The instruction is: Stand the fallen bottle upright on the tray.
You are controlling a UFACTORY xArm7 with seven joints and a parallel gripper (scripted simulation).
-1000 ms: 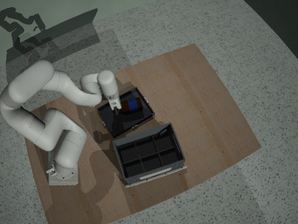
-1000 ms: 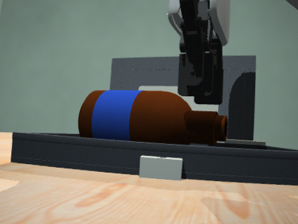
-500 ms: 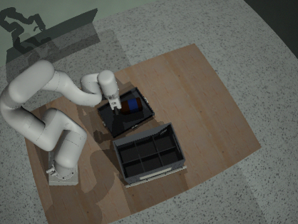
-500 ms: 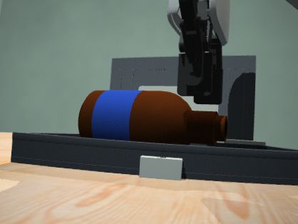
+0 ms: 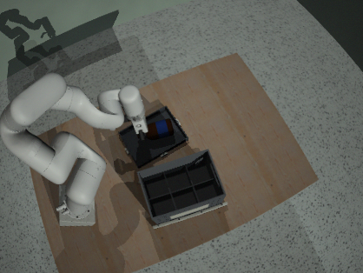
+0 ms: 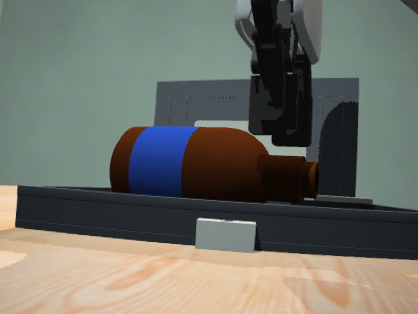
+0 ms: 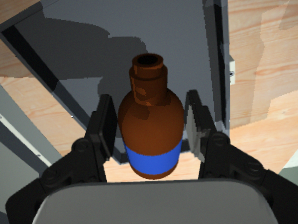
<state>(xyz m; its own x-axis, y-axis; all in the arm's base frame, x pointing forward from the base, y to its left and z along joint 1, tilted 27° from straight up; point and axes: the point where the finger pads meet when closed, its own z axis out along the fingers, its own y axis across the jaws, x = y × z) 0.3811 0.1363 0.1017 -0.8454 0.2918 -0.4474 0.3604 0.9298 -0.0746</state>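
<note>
Now: the bottle 50 mm ahead of my hand, 20 mm to the right of it and 40 mm below it. Also, from my hand: dark crate (30 mm behind, 300 mm to the right); tray (30 mm ahead, 20 mm to the right, 70 mm below).
</note>
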